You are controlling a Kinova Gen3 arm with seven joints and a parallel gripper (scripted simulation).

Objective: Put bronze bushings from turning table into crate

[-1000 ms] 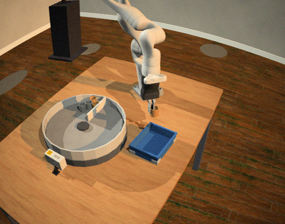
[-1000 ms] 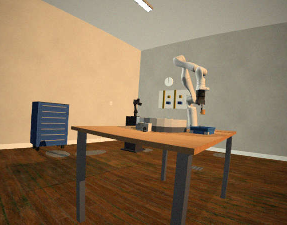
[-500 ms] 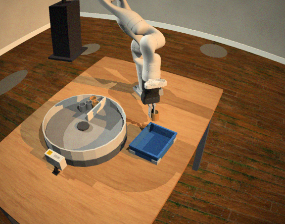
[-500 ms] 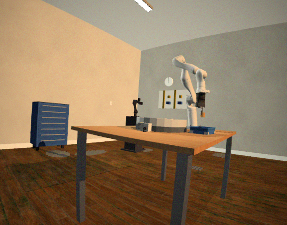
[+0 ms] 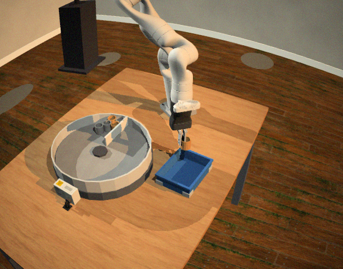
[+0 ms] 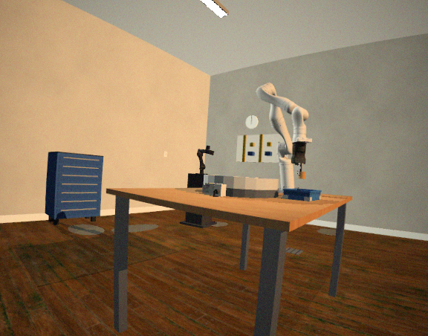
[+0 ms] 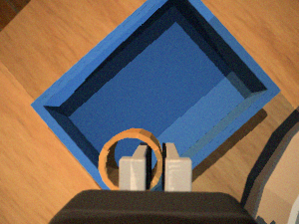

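My gripper is now 12 cm above the blue crate, 3 cm to the right of it and 3 cm short of it. Round my hand: turning table: 31 cm to the right, 9 cm below, 8 cm ahead.
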